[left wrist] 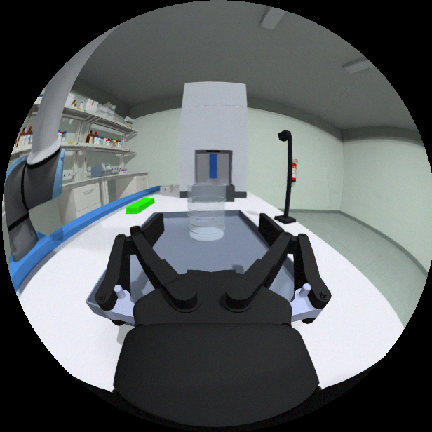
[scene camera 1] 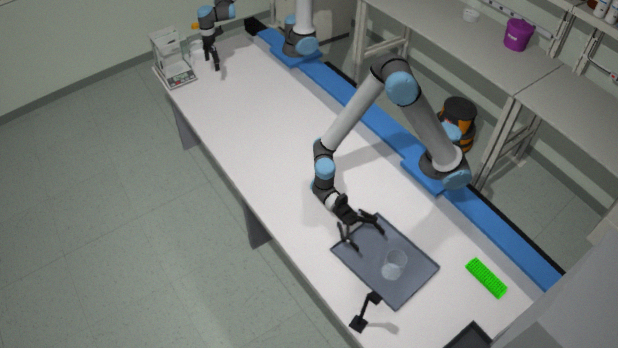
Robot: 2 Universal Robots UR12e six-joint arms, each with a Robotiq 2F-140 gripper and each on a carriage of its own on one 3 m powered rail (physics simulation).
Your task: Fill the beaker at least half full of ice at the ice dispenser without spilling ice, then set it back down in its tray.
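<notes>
The clear beaker (scene camera 1: 394, 265) (left wrist: 206, 215) stands upright in the grey tray (scene camera 1: 367, 267) (left wrist: 175, 250). Its bottom looks pale, and no ice can be made out in it. My left gripper (scene camera 1: 369, 240) (left wrist: 210, 221) is open above the tray, with its fingers spread and pointing toward the beaker. The beaker stands beyond the fingertips and appears centred between them in the left wrist view. My right gripper (scene camera 1: 212, 63) is far off at the upper left, beside the balance, with its fingers apart and empty. The ice dispenser (scene camera 1: 575, 300) (left wrist: 213, 120) stands beyond the tray, with an opening in its front.
A bright green rack (scene camera 1: 486, 278) (left wrist: 140, 205) lies on the table beside the tray. A black camera stand (scene camera 1: 366, 306) (left wrist: 289, 175) rises at the table's other edge. The balance (scene camera 1: 173, 57) stands at the far end. A blue rail (scene camera 1: 380, 127) runs along the table.
</notes>
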